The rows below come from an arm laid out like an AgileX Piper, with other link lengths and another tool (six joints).
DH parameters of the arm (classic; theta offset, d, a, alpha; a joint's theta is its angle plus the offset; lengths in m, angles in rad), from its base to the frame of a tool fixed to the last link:
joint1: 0 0.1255 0 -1.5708
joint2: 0.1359 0 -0.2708 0
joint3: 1.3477 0 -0.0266 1.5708
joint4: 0 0.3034 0 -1.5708
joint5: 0 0 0 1.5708
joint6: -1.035 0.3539 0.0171 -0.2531
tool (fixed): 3.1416 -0.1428 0 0
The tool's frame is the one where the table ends.
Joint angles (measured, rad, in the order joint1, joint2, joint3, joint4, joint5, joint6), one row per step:
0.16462 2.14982 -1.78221 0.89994 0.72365 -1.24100
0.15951 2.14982 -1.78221 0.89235 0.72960 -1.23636
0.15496 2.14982 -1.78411 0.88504 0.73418 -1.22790
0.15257 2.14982 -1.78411 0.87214 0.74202 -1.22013
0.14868 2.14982 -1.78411 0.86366 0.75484 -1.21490
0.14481 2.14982 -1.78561 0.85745 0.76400 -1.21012
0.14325 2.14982 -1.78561 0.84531 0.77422 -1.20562
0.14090 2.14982 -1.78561 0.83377 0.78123 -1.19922
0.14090 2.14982 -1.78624 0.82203 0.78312 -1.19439
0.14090 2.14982 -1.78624 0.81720 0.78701 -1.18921
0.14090 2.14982 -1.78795 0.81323 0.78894 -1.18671
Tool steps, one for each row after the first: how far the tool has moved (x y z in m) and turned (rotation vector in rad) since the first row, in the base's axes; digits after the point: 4 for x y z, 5 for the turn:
-0.0001 -0.0031 -0.0013 -0.00415 0.00553 -0.00135
0.0003 -0.0060 -0.0017 -0.00595 0.01069 -0.00563
-0.0007 -0.0077 -0.0037 -0.01343 0.01865 -0.00347
-0.0022 -0.0093 -0.0057 -0.01753 0.02912 0.00114
-0.0028 -0.0112 -0.0065 -0.01988 0.03581 0.00266
-0.0044 -0.0121 -0.0086 -0.02824 0.04375 0.00888
-0.0053 -0.0138 -0.0104 -0.03542 0.05083 0.01052
-0.0057 -0.0147 -0.0115 -0.04406 0.05282 0.01173
-0.0064 -0.0148 -0.0124 -0.04581 0.05795 0.01244
-0.0065 -0.0150 -0.0122 -0.04801 0.05855 0.01318

